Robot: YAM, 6 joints.
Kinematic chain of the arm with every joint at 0, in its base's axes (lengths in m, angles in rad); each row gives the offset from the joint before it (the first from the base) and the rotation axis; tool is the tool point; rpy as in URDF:
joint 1: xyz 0 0 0.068 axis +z
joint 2: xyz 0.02 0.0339 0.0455 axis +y
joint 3: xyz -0.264 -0.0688 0 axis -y
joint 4: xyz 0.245 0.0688 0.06 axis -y
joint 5: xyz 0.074 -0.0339 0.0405 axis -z
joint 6: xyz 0.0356 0 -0.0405 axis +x
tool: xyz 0 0 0 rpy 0 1.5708 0
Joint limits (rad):
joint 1: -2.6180..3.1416
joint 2: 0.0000..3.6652
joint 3: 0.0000..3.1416
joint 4: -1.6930..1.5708
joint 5: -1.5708..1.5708
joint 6: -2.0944..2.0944
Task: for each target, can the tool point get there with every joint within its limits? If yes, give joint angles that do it. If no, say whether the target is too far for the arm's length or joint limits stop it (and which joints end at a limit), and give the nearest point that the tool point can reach.
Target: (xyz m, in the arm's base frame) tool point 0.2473 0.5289 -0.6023
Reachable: no: too far | nearest point 0.1816 0.3884 -0.3323 | short by 0.311 m
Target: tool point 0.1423 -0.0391 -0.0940
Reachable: yes | joints -0.4068 2.6156 0.5388 0.1503 -0.6112 -0.7502
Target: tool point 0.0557 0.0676 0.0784
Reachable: yes | joints 1.0878 1.9854 0.4116 -1.2616 0.5282 0.2976
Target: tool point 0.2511 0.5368 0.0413
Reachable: yes | joints 1.0994 2.9531 2.5517 -0.5021 -0.5993 0.3969
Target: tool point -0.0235 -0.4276 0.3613
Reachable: yes | joints -1.7042 1.8597 1.7162 -0.2082 -1.2300 1.3504
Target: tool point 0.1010 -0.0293 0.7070
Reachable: yes | joints -0.5755 1.5892 2.8110 -0.2020 -1.0231 -0.6434
